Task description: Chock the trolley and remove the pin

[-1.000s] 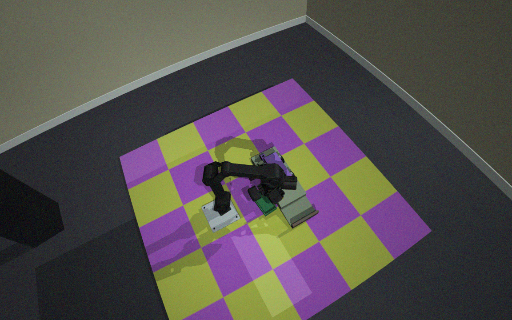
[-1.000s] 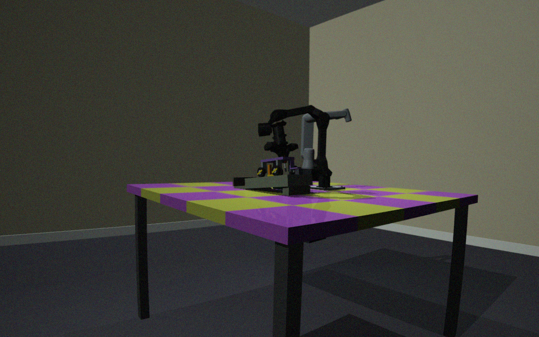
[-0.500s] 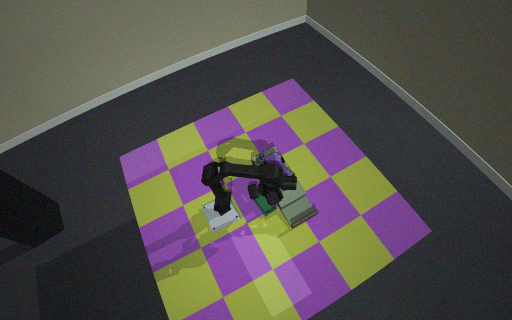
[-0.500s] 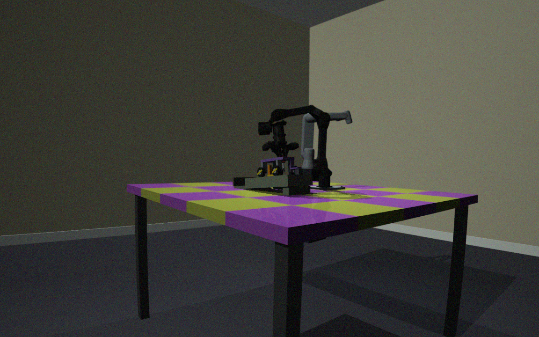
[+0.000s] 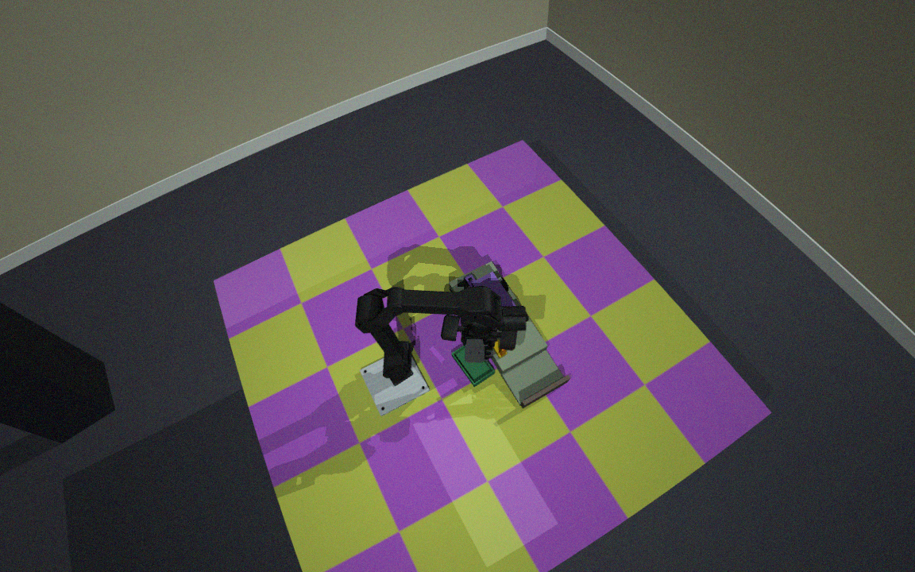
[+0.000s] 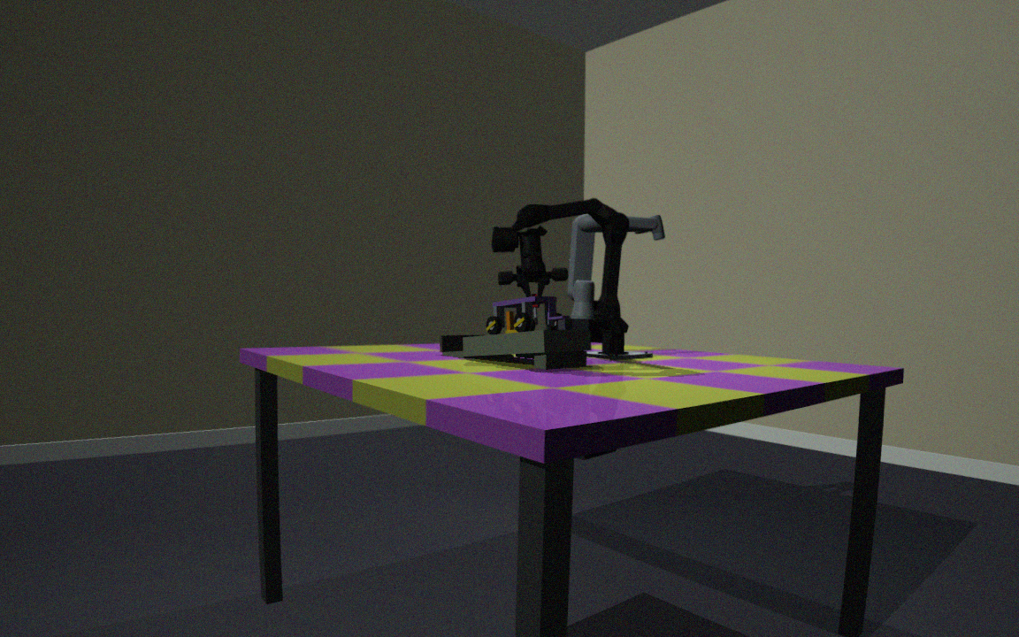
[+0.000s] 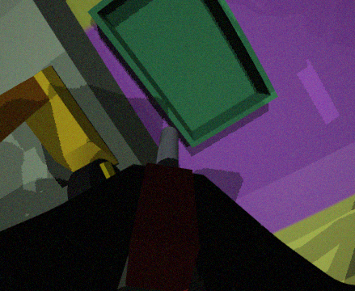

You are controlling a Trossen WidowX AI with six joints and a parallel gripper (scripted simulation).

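Right now my gripper tip is 2 cm past the green tray and 14 cm above it. From my gripper tip the other things lie so: red-headed stop pin (right at my gripper tip); purple trolley (11 cm ahead, 7 cm to the left, 3 cm below); yellow chock (5 cm ahead, 2 cm to the right, 5 cm below).
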